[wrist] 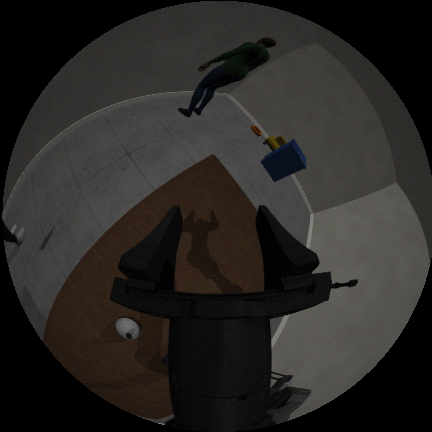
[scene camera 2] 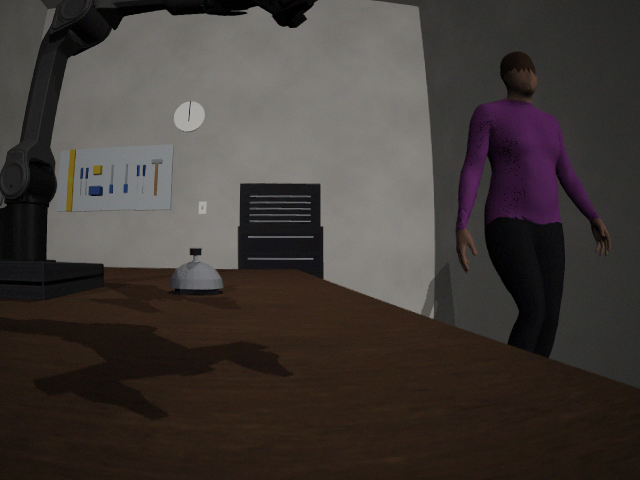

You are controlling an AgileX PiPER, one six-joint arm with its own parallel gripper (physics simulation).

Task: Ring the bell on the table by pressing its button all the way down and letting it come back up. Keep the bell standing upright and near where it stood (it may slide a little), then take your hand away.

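Observation:
The bell, a silvery dome with a black button on a short stem, stands upright on the brown table. The bell shows at the lower left in the wrist view, behind the fingertips and left of the gripper body. The button is up, with stem showing below it. My gripper is open, with its two black fingers wide apart and nothing between them. It is high above the table and well away from the bell. In scene camera 2 the arm reaches across the top left and its end is small and dark.
The arm's black base stands left of the bell. A person in purple stands beyond the table's right edge. A black tool chest stands behind the table. In the wrist view a person in green and a blue box are beyond the table.

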